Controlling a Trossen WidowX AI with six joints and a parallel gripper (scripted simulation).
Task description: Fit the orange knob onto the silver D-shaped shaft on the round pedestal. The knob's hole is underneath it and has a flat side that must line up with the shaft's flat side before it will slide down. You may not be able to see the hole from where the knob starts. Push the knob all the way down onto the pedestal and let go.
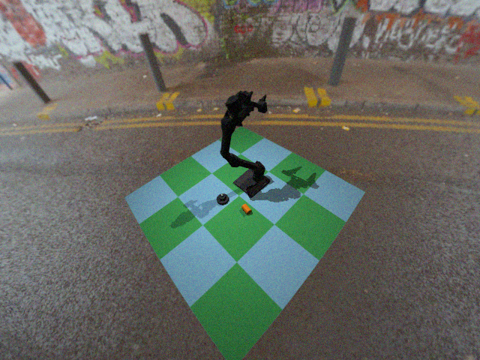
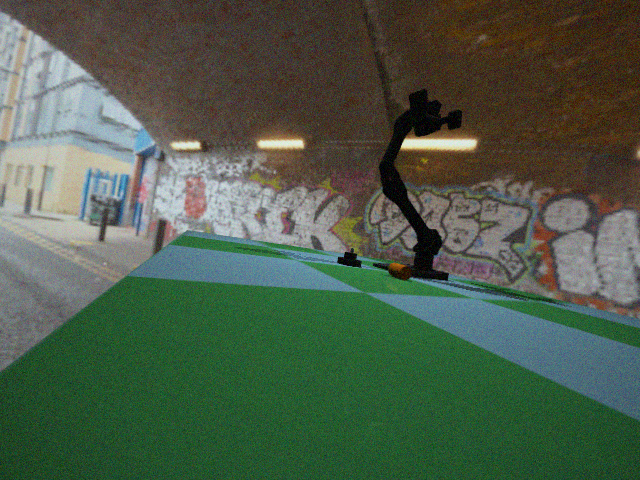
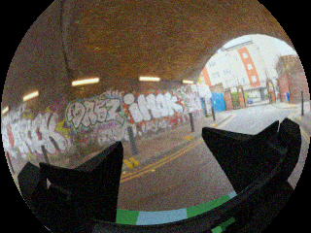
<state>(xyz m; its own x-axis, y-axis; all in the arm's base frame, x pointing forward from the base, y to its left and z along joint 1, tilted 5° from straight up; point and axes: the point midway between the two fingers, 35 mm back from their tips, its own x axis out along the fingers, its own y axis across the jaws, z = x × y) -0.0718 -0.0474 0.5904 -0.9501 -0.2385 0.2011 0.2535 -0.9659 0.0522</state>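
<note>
The orange knob lies 610 mm below my gripper tip, 290 mm ahead of it and 220 mm to the left of it. From my gripper tip the other things lie so: dark round pedestal: 600 mm below, 360 mm ahead, 30 mm to the left.
</note>
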